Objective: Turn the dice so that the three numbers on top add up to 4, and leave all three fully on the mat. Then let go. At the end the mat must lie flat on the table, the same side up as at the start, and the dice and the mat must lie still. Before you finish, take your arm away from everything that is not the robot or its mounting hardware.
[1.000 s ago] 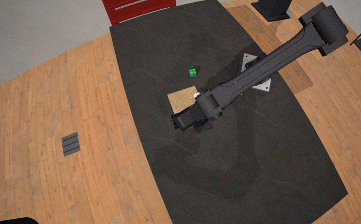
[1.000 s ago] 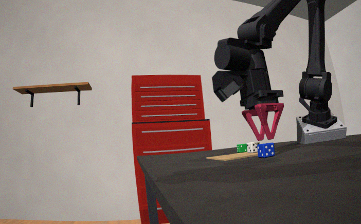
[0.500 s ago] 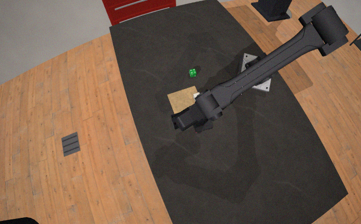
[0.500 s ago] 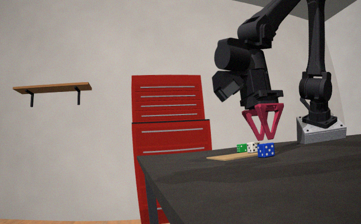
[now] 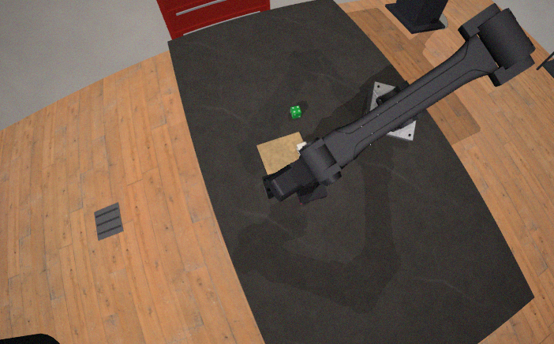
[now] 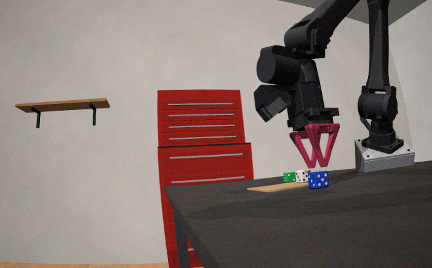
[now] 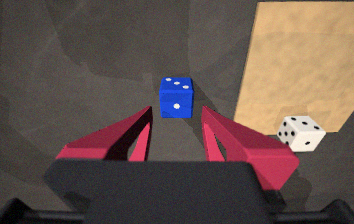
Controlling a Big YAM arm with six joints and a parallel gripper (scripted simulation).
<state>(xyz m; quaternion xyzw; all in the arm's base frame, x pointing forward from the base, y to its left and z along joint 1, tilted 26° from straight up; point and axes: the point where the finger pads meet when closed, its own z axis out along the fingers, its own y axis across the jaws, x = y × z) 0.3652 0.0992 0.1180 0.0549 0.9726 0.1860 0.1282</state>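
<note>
My gripper is now 3 cm above the blue die. Round my hand: white die: 5 cm behind, 14 cm to the right, 3 cm below; green die: 9 cm behind, 27 cm to the right, 3 cm below; tan mat: 14 cm to the right, 4 cm below.
</note>
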